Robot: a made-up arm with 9 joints. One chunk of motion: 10 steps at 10 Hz.
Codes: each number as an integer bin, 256 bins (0 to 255) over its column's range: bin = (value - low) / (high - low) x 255, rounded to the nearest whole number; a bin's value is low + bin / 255 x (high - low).
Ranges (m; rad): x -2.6..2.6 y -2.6..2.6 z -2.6..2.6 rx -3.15..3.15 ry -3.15..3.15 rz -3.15..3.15
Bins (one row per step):
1: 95 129 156 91 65 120
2: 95 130 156 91 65 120
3: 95 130 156 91 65 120
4: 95 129 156 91 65 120
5: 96 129 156 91 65 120
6: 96 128 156 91 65 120
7: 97 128 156 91 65 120
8: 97 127 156 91 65 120
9: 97 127 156 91 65 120
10: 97 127 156 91 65 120
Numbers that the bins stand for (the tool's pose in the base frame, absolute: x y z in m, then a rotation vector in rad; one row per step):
1: -0.6627 0.0306 0.5812 -0.9018 -1.5441 -0.1853
2: -0.6627 0.0510 0.5812 -0.9018 -1.5441 -0.1853
3: -0.6627 0.0510 0.5812 -0.9018 -1.5441 -0.1853
4: -0.6627 0.0306 0.5812 -0.9018 -1.5441 -0.1853
5: -0.6424 0.0306 0.5812 -0.9018 -1.5441 -0.1853
6: -0.6424 0.0102 0.5812 -0.9018 -1.5441 -0.1853
7: -0.6220 0.0102 0.5812 -0.9018 -1.5441 -0.1853
8: -0.6220 -0.0102 0.5812 -0.9018 -1.5441 -0.1853
9: -0.6220 -0.0102 0.5812 -0.9018 -1.5441 -0.1853
10: -0.6220 -0.0102 0.5812 -0.9018 -1.5441 -0.1853

